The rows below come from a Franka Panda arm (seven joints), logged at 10 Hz.
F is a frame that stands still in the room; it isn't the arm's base.
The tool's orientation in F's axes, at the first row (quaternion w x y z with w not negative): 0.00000 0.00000 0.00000 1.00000
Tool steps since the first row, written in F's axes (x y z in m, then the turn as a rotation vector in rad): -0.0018 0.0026 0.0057 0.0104 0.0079 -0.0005; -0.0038 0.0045 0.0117 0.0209 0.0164 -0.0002; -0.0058 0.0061 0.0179 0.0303 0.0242 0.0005; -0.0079 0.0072 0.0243 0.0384 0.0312 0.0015; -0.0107 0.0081 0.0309 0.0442 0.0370 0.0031; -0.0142 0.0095 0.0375 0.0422 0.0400 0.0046; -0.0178 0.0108 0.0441 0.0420 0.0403 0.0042; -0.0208 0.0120 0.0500 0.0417 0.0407 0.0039; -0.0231 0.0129 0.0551 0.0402 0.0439 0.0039; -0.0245 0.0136 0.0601 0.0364 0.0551 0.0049; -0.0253 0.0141 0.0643 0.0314 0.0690 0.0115
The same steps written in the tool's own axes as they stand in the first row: 0.0018 -0.0026 0.0057 -0.0104 -0.0079 -0.0005; 0.0038 -0.0045 0.0117 -0.0209 -0.0164 -0.0002; 0.0058 -0.0061 0.0179 -0.0303 -0.0242 0.0005; 0.0079 -0.0072 0.0243 -0.0384 -0.0312 0.0015; 0.0107 -0.0081 0.0309 -0.0442 -0.0370 0.0031; 0.0142 -0.0095 0.0375 -0.0422 -0.0400 0.0046; 0.0178 -0.0108 0.0441 -0.0420 -0.0403 0.0042; 0.0208 -0.0120 0.0500 -0.0417 -0.0407 0.0039; 0.0231 -0.0129 0.0551 -0.0402 -0.0439 0.0039; 0.0245 -0.0136 0.0601 -0.0364 -0.0551 0.0049; 0.0253 -0.0141 0.0643 -0.0314 -0.0690 0.0115
